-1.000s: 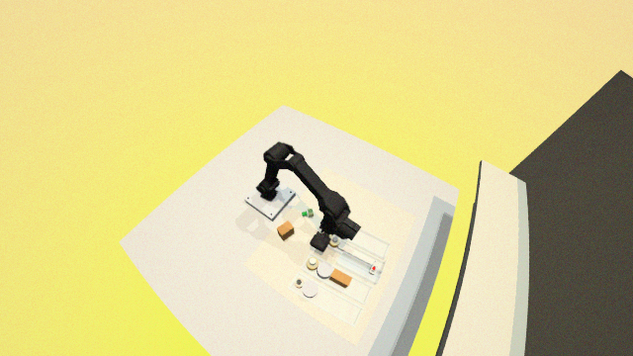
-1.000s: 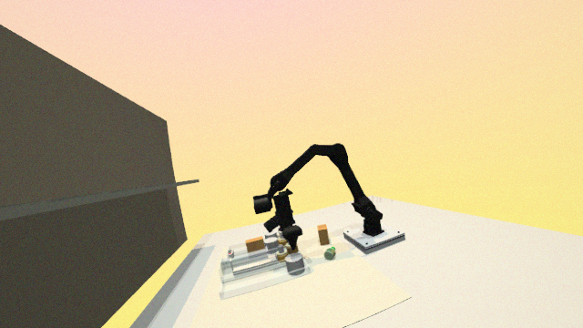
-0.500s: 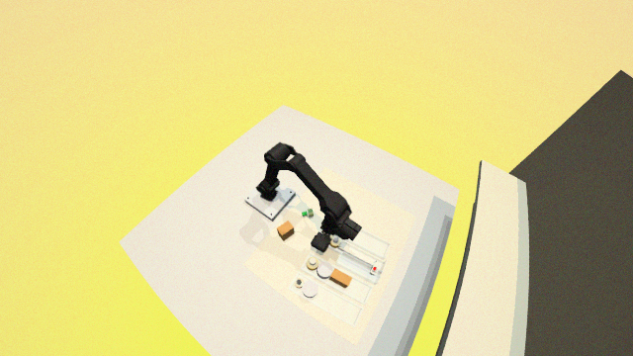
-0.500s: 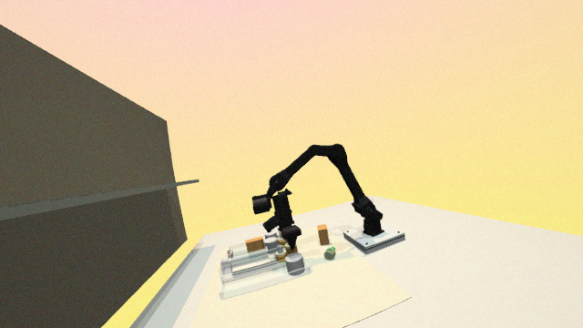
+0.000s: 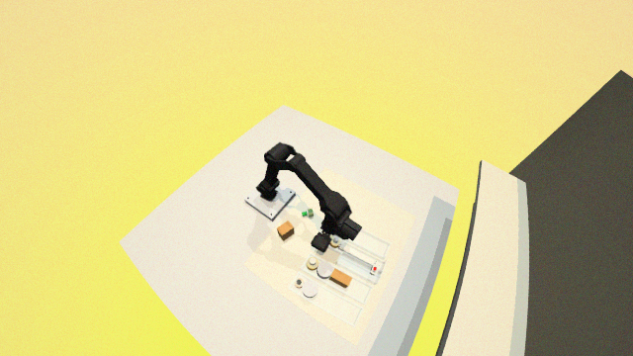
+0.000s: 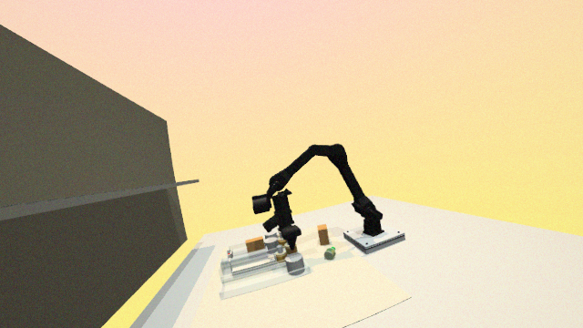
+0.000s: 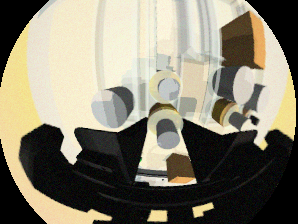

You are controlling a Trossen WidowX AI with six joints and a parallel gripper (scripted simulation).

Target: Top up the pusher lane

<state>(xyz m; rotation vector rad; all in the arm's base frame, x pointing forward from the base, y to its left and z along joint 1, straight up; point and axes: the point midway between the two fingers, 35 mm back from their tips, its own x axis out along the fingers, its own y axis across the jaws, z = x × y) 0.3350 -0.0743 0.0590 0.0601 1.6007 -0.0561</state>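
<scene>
The clear sprung lane lies 150 mm ahead of my gripper tip, 40 mm to the right of it and 30 mm below it. Round my gripper tip: red mark 230 mm ahead, 60 mm to the right, 20 mm above; brown box 170 mm behind, 50 mm to the right, 20 mm below.
</scene>
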